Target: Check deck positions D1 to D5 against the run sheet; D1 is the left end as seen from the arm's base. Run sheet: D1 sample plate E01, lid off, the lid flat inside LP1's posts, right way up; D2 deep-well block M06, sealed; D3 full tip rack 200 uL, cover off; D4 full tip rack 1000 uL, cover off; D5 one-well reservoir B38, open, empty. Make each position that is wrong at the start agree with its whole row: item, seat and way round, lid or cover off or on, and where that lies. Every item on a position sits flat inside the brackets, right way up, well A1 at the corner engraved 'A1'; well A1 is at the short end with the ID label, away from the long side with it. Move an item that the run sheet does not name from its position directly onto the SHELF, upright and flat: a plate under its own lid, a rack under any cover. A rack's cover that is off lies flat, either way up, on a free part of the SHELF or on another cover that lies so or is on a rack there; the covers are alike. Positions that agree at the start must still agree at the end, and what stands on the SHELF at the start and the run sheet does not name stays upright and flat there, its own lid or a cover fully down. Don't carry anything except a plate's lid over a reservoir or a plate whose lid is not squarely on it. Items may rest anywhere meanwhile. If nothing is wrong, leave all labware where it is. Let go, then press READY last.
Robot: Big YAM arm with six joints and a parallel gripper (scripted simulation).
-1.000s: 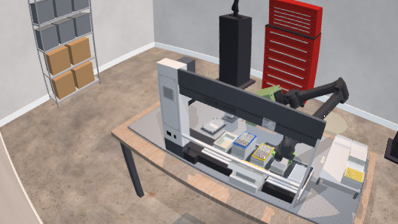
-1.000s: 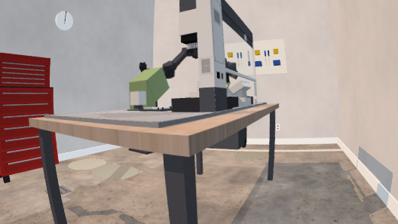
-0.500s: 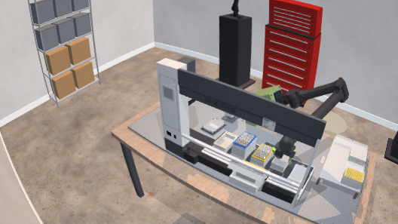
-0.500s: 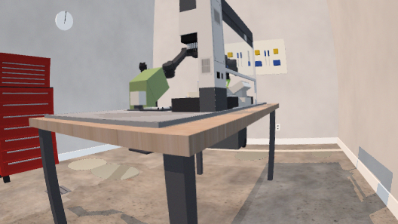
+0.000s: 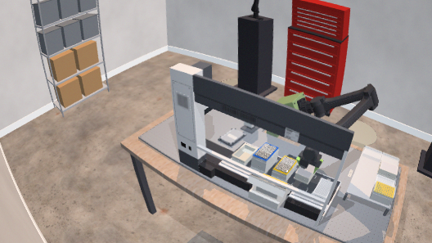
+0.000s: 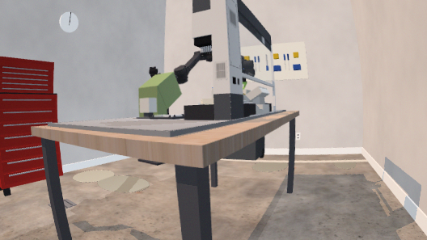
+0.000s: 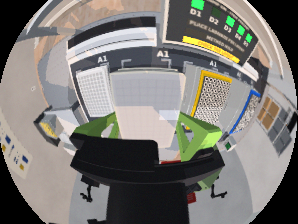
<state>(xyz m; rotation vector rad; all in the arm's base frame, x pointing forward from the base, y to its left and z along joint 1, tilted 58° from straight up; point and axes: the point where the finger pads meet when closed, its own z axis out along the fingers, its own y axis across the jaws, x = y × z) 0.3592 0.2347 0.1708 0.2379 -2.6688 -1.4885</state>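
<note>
My hand is 3 cm short of the yellow-framed tip rack, 12 cm to the left of it and 4 cm above it. Also, from my hand: sample plate: 1 cm behind, 13 cm to the left, 8 cm below; then deep-well block: 1 cm below; then blue-framed tip rack: 4 cm ahead, 24 cm to the right, 1 cm below.
</note>
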